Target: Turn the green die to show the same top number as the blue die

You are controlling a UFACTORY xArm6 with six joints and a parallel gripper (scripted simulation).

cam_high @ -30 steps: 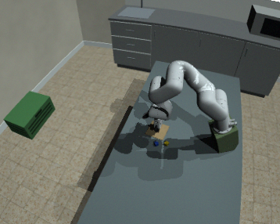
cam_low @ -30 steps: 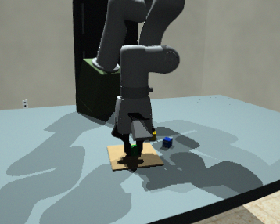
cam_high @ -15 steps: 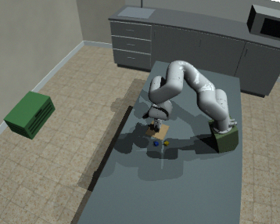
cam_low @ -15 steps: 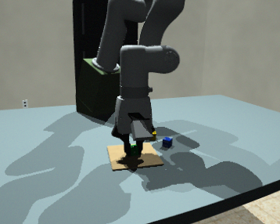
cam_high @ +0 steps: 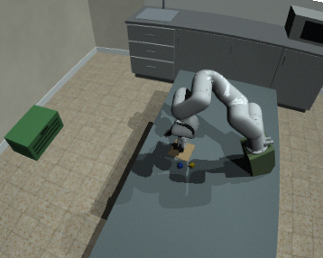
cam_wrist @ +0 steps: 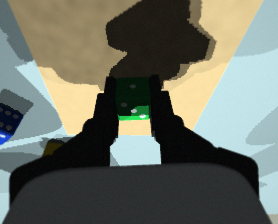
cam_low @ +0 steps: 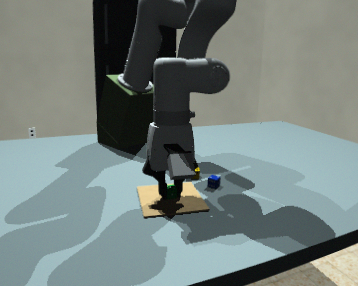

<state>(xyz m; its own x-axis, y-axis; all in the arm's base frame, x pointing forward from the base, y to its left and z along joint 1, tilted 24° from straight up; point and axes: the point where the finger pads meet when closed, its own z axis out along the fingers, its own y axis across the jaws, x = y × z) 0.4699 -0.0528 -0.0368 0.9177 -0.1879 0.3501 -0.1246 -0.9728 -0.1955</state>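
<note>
The green die lies 10 mm below my hand. The rest, counted from my hand: yellow die: 80 mm behind, 110 mm to the left, 10 mm below; then tan mat: 20 mm below; then blue die: 10 mm behind, 130 mm to the left, 10 mm below.
</note>
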